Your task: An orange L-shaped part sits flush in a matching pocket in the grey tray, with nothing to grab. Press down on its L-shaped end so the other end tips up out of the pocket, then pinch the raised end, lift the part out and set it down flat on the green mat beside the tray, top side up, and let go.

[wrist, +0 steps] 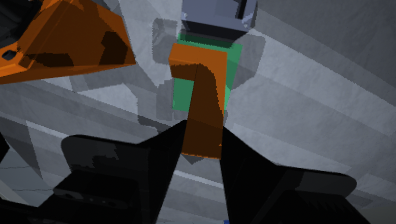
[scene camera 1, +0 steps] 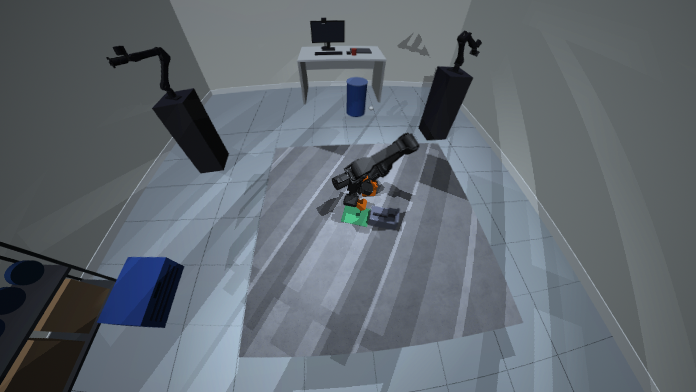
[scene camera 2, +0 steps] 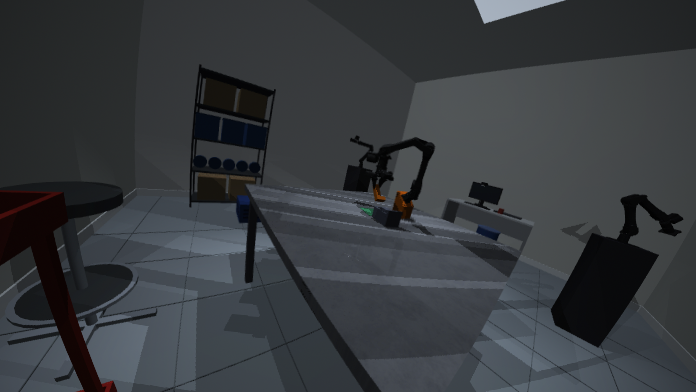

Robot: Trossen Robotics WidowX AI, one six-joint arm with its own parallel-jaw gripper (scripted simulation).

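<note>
An orange L-shaped part point(wrist: 207, 68) is being carried by my gripper point(wrist: 202, 127). I also see a green mat point(wrist: 234, 50).
</note>
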